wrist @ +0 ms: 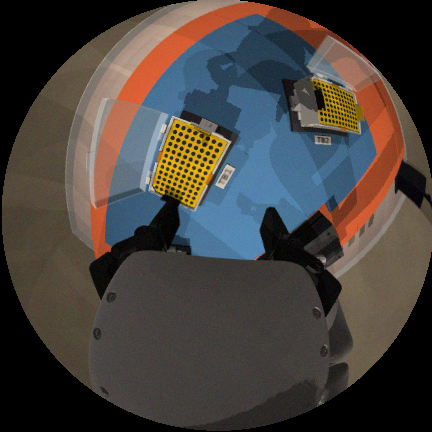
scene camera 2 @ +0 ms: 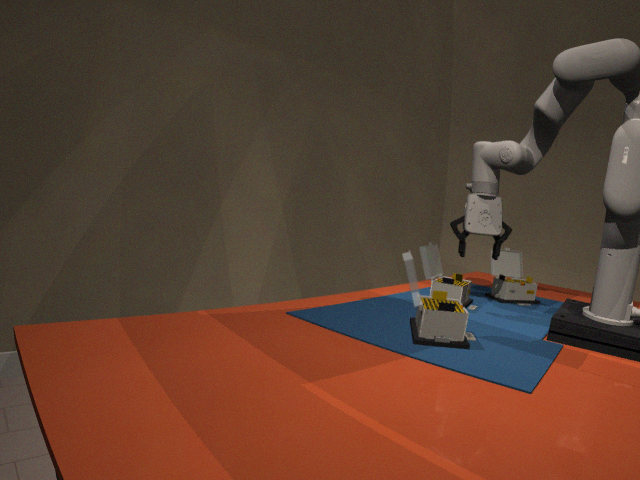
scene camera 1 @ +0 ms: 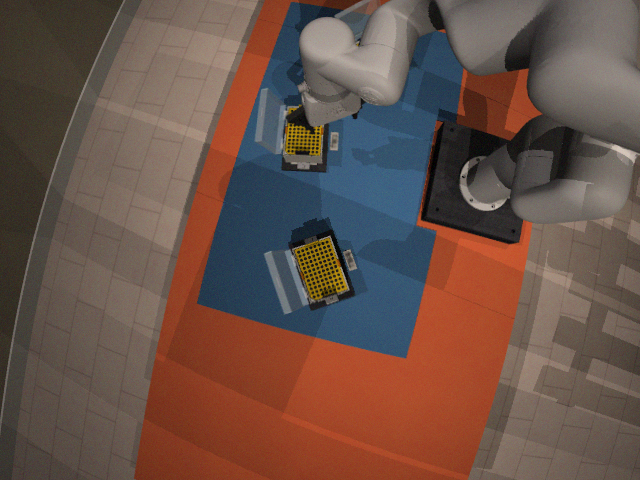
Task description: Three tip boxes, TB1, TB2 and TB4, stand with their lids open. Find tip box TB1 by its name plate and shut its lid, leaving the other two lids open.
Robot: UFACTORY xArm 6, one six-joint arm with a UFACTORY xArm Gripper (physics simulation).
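Places are measured from the arm's base along level axes (x ahead, y right, z down), in centimetres.
Pixels of known places: gripper, fingertip midpoint: (wrist: 220, 214) (scene camera 2: 478, 257) (scene camera 1: 331, 120); arm's base, origin of the base link: (scene camera 2: 607, 317) (scene camera 1: 484, 183).
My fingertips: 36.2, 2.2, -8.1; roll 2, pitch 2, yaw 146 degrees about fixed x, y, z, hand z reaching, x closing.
Ahead of a thing's pixels: the offset from my fingertips to its top centre, as dx, dy, dz. "spot": to the spot under its first point. Level surfaces: height alone.
Tip box TB1 @(+6.2, -0.6, +5.8) (scene camera 1: 303, 142) (scene camera 2: 448, 290) (wrist: 190, 162) is the middle box; its name plate @(spot: -0.4, +0.5, +13.0) (scene camera 1: 334, 141) (wrist: 225, 176) reads TB1 in the wrist view. Its clear lid @(spot: +13.4, -1.6, +3.3) (scene camera 1: 269, 121) (scene camera 2: 430, 261) (wrist: 127, 152) stands open on the side away from the plate. TB2 (scene camera 2: 514, 289) (wrist: 337, 105) has its lid @(spot: +0.1, +30.1, +2.9) (scene camera 2: 507, 263) (wrist: 345, 62) open. The third box @(-5.7, -28.8, +6.6) (scene camera 1: 320, 268) (scene camera 2: 443, 322), by elimination TB4, has its lid @(+0.9, -33.1, -2.1) (scene camera 1: 285, 281) (scene camera 2: 410, 279) open; its plate is unreadable. My gripper (scene camera 2: 478, 256) (wrist: 220, 214) is open and empty, above TB1's level, with one finger over its rack edge in the wrist view.
The boxes stand on a blue mat @(dz +13.2) (scene camera 1: 361, 320) (scene camera 2: 356, 322) (wrist: 240, 220) on the orange table @(dz +13.5) (scene camera 1: 232, 387) (scene camera 2: 155, 387). The black robot base (scene camera 1: 449, 206) (scene camera 2: 589, 335) is beside the mat. In scene camera 1 the arm (scene camera 1: 372, 62) hides most of TB2.
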